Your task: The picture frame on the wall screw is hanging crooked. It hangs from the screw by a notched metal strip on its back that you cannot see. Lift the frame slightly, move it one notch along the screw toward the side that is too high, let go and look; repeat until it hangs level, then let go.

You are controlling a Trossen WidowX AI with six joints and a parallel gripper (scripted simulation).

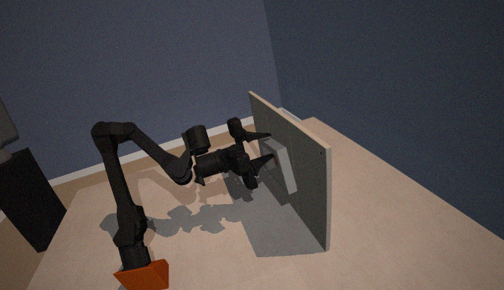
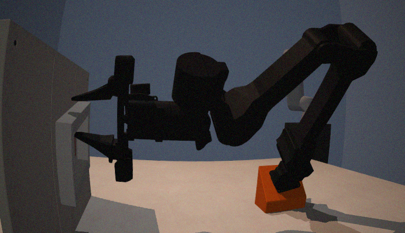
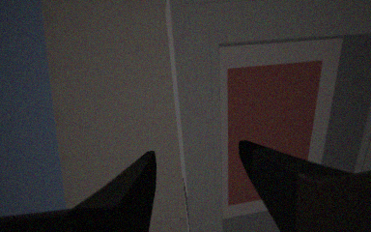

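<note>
My gripper tip is 1 cm to the left of the picture frame and 5 cm above it. Round my gripper tip: grey wall panel: 2 cm ahead, 1 cm to the right, 6 cm below.
</note>
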